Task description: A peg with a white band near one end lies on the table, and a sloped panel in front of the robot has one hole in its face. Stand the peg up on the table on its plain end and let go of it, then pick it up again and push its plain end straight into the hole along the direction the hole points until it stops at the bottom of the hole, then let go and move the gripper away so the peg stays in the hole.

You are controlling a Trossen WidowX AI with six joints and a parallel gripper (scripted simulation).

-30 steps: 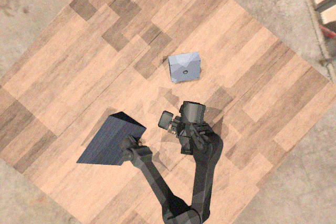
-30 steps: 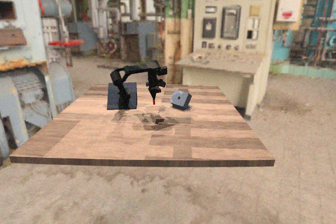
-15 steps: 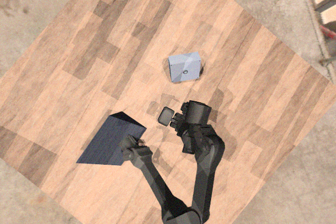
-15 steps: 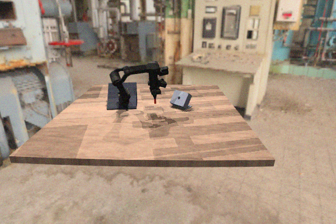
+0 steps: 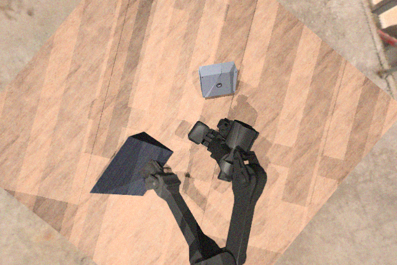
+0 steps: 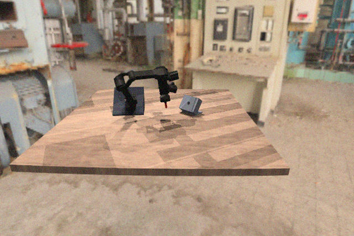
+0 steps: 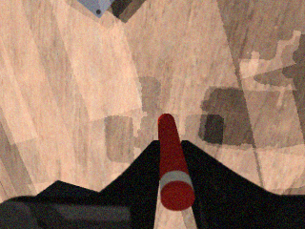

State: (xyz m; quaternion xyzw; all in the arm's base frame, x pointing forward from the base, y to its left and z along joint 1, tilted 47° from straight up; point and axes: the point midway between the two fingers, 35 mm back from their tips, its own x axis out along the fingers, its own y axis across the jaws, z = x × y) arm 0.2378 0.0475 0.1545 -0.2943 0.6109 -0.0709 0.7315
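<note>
Right now my gripper tip is 160 mm short of the sloped grey-blue panel, 120 mm to the right of it and 50 mm above it. The rest, counted from my gripper tip: red peg: 20 mm above.
</note>
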